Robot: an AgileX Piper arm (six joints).
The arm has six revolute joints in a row. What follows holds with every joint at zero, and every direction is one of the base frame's.
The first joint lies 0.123 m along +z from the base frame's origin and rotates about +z.
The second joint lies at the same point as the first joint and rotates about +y.
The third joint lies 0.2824 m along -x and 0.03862 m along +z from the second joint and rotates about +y.
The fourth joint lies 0.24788 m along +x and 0.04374 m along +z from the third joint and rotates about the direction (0.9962, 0, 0.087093).
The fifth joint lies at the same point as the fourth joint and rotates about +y.
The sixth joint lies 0.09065 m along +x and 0.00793 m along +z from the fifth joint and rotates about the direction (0.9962, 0, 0.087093).
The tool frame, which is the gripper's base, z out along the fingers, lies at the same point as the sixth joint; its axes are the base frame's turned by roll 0, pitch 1.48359 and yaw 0 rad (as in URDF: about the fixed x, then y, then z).
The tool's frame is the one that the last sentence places.
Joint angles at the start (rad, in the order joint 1, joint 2, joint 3, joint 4, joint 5, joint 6):
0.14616, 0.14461, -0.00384, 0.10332, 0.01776, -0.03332
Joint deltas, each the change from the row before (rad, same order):
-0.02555, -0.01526, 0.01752, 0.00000, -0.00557, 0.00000
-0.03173, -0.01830, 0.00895, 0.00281, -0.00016, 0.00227
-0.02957, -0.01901, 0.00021, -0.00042, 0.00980, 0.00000
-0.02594, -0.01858, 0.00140, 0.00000, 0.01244, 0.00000
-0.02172, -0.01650, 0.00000, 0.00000, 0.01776, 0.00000
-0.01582, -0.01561, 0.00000, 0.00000, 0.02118, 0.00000
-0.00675, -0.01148, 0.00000, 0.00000, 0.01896, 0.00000
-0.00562, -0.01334, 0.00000, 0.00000, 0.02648, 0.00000
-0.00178, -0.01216, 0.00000, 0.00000, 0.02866, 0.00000
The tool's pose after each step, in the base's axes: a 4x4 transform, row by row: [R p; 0 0 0 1], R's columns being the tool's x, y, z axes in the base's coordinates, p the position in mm. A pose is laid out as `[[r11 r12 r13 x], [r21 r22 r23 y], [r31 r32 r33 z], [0 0 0 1]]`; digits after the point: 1 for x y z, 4 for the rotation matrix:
[[-0.0757 -0.1166 0.9903 66.8], [0.0613 0.9907 0.1213 8.2], [-0.9952 0.0699 -0.0679 199.5], [0 0 0 1]]
[[-0.0648 -0.0854 0.9942 65.7], [0.0695 0.9935 0.0899 6.0], [-0.9955 0.0749 -0.0584 197.7], [0 0 0 1]]
[[-0.0537 -0.0577 0.9969 64.4], [0.0715 0.9955 0.0615 4.0], [-0.9960 0.0746 -0.0494 198.0], [0 0 0 1]]
[[-0.0472 -0.0336 0.9983 63.0], [0.0730 0.9966 0.0369 2.4], [-0.9962 0.0746 -0.0446 197.5], [0 0 0 1]]
[[-0.0469 -0.0137 0.9988 61.8], [0.0739 0.9971 0.0171 1.2], [-0.9962 0.0746 -0.0457 197.0], [0 0 0 1]]
[[-0.0513 0.0003 0.9987 60.5], [0.0745 0.9972 0.0036 0.4], [-0.9959 0.0746 -0.0512 196.0], [0 0 0 1]]
[[-0.0583 0.0056 0.9983 59.6], [0.0748 0.9972 -0.0012 0.2], [-0.9955 0.0746 -0.0585 195.0], [0 0 0 1]]
[[-0.0710 0.0094 0.9974 58.5], [0.0750 0.9972 -0.0040 0.2], [-0.9947 0.0746 -0.0715 193.4], [0 0 0 1]]
[[-0.0873 0.0093 0.9961 57.5], [0.0751 0.9972 -0.0028 0.4], [-0.9933 0.0745 -0.0878 191.5], [0 0 0 1]]

